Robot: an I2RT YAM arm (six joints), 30 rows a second.
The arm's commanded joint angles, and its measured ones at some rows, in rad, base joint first. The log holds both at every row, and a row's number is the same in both.
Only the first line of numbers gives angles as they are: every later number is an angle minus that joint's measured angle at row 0.
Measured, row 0:
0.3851, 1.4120, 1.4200, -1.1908, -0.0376, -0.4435
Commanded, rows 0 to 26:
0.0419, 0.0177, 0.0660, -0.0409, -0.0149, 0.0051
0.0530, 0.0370, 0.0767, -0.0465, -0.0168, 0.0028
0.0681, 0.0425, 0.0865, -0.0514, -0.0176, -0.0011
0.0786, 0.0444, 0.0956, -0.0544, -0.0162, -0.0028
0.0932, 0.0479, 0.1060, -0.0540, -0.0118, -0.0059
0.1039, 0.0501, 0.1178, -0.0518, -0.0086, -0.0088
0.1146, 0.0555, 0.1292, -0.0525, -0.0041, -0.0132
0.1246, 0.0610, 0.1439, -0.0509, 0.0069, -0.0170
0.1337, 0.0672, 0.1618, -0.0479, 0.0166, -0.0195
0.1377, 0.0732, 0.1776, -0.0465, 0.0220, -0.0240
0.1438, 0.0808, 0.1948, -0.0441, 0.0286, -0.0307
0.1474, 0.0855, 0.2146, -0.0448, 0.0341, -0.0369
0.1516, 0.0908, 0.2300, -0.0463, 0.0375, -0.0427
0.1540, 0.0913, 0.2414, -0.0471, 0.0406, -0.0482
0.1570, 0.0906, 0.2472, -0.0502, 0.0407, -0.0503
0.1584, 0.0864, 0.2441, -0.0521, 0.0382, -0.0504
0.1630, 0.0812, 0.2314, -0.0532, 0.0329, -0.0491
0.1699, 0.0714, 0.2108, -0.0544, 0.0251, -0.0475
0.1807, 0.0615, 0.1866, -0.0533, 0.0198, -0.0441
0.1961, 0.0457, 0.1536, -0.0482, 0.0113, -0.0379
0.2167, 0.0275, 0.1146, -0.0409, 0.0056, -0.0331
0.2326, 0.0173, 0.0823, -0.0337, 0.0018, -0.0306
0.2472, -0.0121, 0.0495, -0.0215, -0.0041, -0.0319
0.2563, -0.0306, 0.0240, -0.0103, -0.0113, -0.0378
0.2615, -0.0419, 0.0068, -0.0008, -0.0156, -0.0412
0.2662, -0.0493, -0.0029, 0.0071, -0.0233, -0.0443
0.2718, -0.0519, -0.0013, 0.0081, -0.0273, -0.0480
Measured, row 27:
0.2483, -0.0065, -0.0156, -0.0396, 0.0443, -0.0267
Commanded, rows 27 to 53:
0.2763, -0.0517, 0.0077, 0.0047, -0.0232, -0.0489
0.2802, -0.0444, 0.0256, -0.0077, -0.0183, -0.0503
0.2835, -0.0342, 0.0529, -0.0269, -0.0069, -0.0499
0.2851, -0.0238, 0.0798, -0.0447, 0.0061, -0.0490
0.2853, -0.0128, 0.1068, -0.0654, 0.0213, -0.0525
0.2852, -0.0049, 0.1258, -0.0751, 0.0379, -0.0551
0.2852, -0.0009, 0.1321, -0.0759, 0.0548, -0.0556
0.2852, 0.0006, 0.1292, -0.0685, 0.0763, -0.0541
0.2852, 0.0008, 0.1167, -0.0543, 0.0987, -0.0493
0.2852, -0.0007, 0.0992, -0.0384, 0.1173, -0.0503
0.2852, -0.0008, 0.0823, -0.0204, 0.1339, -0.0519
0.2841, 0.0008, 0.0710, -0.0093, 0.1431, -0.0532
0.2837, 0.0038, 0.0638, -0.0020, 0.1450, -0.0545
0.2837, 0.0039, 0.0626, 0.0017, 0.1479, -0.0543
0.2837, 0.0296, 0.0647, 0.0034, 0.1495, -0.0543
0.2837, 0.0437, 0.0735, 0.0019, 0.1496, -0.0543
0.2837, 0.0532, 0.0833, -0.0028, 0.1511, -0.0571
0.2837, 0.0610, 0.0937, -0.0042, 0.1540, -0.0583
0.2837, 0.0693, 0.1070, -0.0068, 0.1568, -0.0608
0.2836, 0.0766, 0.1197, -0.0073, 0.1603, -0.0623
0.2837, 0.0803, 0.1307, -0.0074, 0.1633, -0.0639
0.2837, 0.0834, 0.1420, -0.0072, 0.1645, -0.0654
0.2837, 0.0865, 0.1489, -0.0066, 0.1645, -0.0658
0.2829, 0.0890, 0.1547, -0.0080, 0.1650, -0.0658
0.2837, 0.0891, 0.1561, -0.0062, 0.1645, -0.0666
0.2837, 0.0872, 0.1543, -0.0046, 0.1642, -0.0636
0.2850, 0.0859, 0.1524, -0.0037, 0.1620, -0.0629
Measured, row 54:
0.2697, 0.0943, 0.1164, -0.0293, 0.1782, -0.0469
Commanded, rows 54 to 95:
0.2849, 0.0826, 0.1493, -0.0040, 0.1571, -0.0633
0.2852, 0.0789, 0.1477, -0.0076, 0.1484, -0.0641
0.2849, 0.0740, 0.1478, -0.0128, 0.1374, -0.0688
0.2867, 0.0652, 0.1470, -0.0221, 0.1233, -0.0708
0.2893, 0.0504, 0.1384, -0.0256, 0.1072, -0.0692
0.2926, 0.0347, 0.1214, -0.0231, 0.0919, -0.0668
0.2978, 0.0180, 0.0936, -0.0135, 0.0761, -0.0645
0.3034, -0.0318, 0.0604, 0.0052, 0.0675, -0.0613
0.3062, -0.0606, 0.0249, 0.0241, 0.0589, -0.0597
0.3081, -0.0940, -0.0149, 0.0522, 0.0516, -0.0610
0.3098, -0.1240, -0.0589, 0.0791, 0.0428, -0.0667
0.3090, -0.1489, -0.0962, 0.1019, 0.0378, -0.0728
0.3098, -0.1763, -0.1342, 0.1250, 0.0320, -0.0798
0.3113, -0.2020, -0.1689, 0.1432, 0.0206, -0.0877
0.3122, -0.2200, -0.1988, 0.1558, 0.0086, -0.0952
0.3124, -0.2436, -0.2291, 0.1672, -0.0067, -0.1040
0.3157, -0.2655, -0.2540, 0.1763, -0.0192, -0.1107
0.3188, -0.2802, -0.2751, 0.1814, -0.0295, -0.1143
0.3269, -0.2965, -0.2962, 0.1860, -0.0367, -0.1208
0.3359, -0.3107, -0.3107, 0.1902, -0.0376, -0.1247
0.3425, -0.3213, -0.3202, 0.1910, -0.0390, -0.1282
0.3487, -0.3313, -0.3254, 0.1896, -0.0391, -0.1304
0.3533, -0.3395, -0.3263, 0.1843, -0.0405, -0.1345
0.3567, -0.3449, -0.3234, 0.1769, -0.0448, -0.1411
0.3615, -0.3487, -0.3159, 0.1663, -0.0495, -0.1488
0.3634, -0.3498, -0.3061, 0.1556, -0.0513, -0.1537
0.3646, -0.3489, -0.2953, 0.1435, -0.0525, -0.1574
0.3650, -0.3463, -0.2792, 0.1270, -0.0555, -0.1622
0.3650, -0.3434, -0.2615, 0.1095, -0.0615, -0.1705
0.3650, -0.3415, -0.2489, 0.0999, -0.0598, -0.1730
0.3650, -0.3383, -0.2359, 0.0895, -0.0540, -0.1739
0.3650, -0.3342, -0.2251, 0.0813, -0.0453, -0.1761
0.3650, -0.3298, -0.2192, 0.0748, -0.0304, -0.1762
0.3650, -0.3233, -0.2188, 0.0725, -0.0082, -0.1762
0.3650, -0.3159, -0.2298, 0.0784, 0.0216, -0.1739
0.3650, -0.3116, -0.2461, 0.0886, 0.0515, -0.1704
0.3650, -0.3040, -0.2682, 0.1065, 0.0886, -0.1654
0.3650, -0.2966, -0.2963, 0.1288, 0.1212, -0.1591
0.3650, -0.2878, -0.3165, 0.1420, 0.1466, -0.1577
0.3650, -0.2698, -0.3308, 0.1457, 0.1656, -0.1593
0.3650, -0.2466, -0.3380, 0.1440, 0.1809, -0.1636
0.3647, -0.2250, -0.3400, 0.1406, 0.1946, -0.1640
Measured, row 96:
0.3590, -0.2723, -0.3254, 0.1454, 0.1122, -0.1560
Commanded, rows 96 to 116:
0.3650, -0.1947, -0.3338, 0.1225, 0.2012, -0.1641
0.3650, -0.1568, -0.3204, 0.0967, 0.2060, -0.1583
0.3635, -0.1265, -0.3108, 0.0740, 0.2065, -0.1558
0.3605, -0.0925, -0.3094, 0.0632, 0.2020, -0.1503
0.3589, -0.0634, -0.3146, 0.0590, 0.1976, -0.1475
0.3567, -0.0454, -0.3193, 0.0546, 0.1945, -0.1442
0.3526, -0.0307, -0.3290, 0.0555, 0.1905, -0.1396
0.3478, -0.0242, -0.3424, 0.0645, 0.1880, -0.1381
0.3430, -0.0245, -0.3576, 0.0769, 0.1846, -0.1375
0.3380, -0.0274, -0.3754, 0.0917, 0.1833, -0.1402
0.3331, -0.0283, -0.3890, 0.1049, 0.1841, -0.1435
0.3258, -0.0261, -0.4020, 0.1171, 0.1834, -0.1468
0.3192, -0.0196, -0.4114, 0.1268, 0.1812, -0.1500
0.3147, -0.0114, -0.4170, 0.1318, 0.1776, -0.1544
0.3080, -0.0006, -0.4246, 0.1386, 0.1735, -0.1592
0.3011, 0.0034, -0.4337, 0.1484, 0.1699, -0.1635
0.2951, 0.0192, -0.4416, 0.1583, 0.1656, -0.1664
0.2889, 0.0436, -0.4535, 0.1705, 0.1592, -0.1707
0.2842, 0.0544, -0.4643, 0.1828, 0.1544, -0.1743
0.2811, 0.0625, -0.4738, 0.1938, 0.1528, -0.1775
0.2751, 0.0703, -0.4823, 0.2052, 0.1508, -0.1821
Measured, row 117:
0.2892, 0.0458, -0.4669, 0.1747, 0.1755, -0.1579
